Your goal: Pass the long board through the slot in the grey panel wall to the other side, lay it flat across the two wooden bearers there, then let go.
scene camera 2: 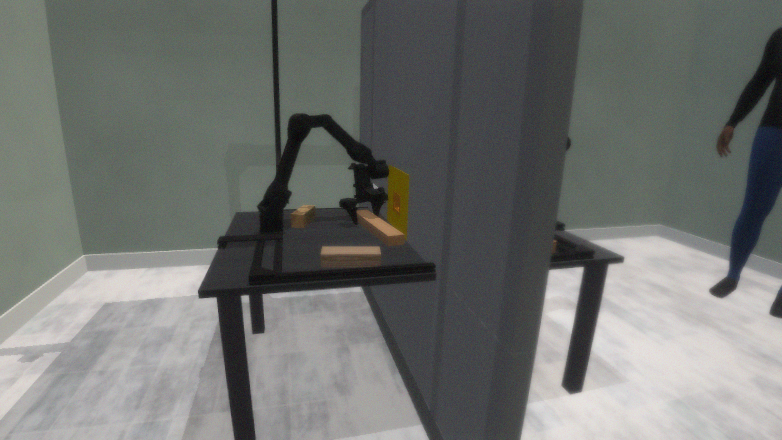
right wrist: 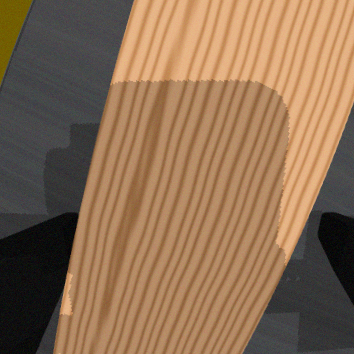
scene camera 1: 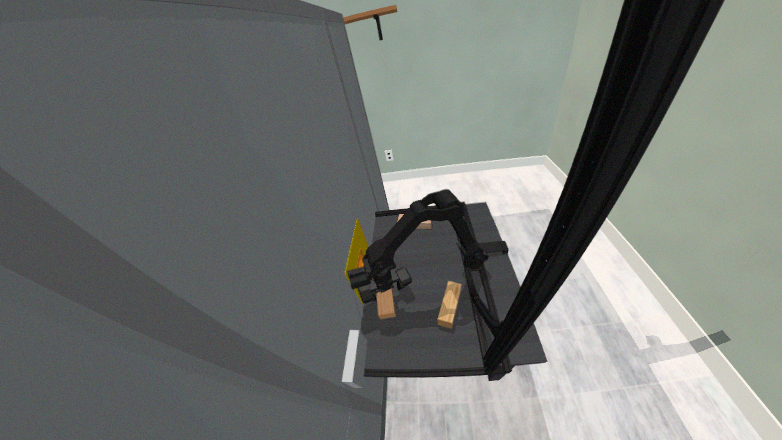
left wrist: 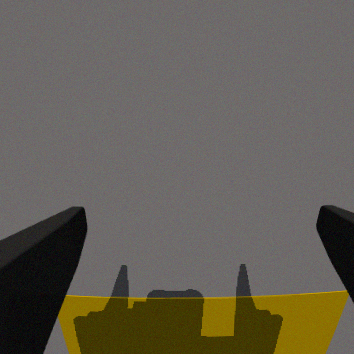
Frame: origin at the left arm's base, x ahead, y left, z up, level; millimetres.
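Seen in the pictures: left gripper, between the fingertips: [left wrist: 204, 217]; right gripper, between the fingertips: [right wrist: 202, 224] [scene camera 1: 387, 294]; right arm's base, origin of its link: [scene camera 2: 270, 231] [scene camera 1: 473, 264].
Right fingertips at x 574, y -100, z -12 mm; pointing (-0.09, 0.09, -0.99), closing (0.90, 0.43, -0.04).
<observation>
Pixels of each thing's top centre, then the offset from my right fingertips to it. "pt": a spot on its surface instead.
- long board, centre of its top: [scene camera 2: 376, 221] [scene camera 1: 382, 273] 20 mm back, 80 mm left, 26 mm up
- orange opening, a spot on its surface: [scene camera 2: 396, 202] pt 98 mm back, 55 mm left, 87 mm up
- small orange-brown piece, centre of its top: [scene camera 2: 535, 235] 477 mm back, 360 mm left, 37 mm up
The long board [scene camera 1: 386, 304] [scene camera 2: 381, 227] [right wrist: 200, 150] lies on the black table beside the grey panel wall [scene camera 1: 218, 164] [scene camera 2: 415, 109] [left wrist: 200, 125]. The slot shows as an orange opening [scene camera 2: 396, 202] in a yellow plate [scene camera 1: 357, 246] [scene camera 2: 399, 177] [left wrist: 305, 320]. My right gripper [scene camera 1: 384, 287] [scene camera 2: 365, 217] [right wrist: 202, 224] is open and low over the board, one finger on each side of it. My left gripper [left wrist: 204, 217] is open and empty, facing the wall above its yellow plate. Both bearers beyond the wall cannot be made out; a small orange-brown piece [scene camera 2: 554, 246] shows past the wall's edge.
Two shorter wooden blocks also lie on the near table [scene camera 1: 508, 306] [scene camera 2: 218, 273]: one block [scene camera 1: 449, 304] and another block [scene camera 1: 422, 223]. A black post [scene camera 1: 590, 191] rises at the table's edge. Past the wall stand a second table [scene camera 2: 607, 256] and a person [scene camera 2: 757, 164].
</observation>
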